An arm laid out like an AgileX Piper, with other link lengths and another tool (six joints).
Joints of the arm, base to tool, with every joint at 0 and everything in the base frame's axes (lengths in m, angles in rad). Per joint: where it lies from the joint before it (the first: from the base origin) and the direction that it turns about. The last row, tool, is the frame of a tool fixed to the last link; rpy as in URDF.
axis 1: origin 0 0 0.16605 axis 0 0 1
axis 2: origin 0 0 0 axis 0 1 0
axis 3: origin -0.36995 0 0.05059 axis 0 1 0
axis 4: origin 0.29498 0 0.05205 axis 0.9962 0 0.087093
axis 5: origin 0 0 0 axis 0 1 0
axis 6: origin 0.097 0 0.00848 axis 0.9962 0 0.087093
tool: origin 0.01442 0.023 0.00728 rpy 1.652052 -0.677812 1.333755
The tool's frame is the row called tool.
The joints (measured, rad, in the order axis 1, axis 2, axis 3, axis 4, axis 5, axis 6), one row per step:
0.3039 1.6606 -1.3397 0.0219 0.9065 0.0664
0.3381 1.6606 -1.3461 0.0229 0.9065 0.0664
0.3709 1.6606 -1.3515 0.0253 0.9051 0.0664
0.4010 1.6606 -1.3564 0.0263 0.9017 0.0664
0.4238 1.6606 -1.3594 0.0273 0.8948 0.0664
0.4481 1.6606 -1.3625 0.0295 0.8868 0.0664
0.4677 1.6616 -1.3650 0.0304 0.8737 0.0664
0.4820 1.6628 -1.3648 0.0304 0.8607 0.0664
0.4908 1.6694 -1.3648 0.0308 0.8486 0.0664
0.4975 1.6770 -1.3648 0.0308 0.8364 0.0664
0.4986 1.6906 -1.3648 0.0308 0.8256 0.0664
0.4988 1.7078 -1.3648 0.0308 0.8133 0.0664
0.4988 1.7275 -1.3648 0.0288 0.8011 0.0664
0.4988 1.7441 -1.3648 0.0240 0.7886 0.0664
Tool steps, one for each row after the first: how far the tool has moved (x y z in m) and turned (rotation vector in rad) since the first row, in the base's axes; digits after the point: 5 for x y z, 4 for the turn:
-0.00464 0.01419 0.00227 0.0029 -0.0058 0.0340
-0.00958 0.02779 0.00430 0.0075 -0.0114 0.0662
-0.01430 0.04012 0.00624 0.0114 -0.0187 0.0960
-0.01785 0.04953 0.00771 0.0160 -0.0275 0.1184
-0.02187 0.05958 0.00932 0.0224 -0.0369 0.1420
-0.02450 0.06794 0.01056 0.0290 -0.0499 0.1611
-0.02636 0.07404 0.01074 0.0338 -0.0605 0.1750
-0.02602 0.07865 0.00856 0.0364 -0.0653 0.1833
-0.02502 0.08254 0.00591 0.0384 -0.0694 0.1897
-0.02168 0.08489 0.00045 0.0372 -0.0669 0.1905
-0.01739 0.08730 -0.00661 0.0352 -0.0624 0.1903
-0.01264 0.08968 -0.01498 0.0304 -0.0563 0.1905
-0.00848 0.09151 -0.02205 0.0245 -0.0543 0.1917

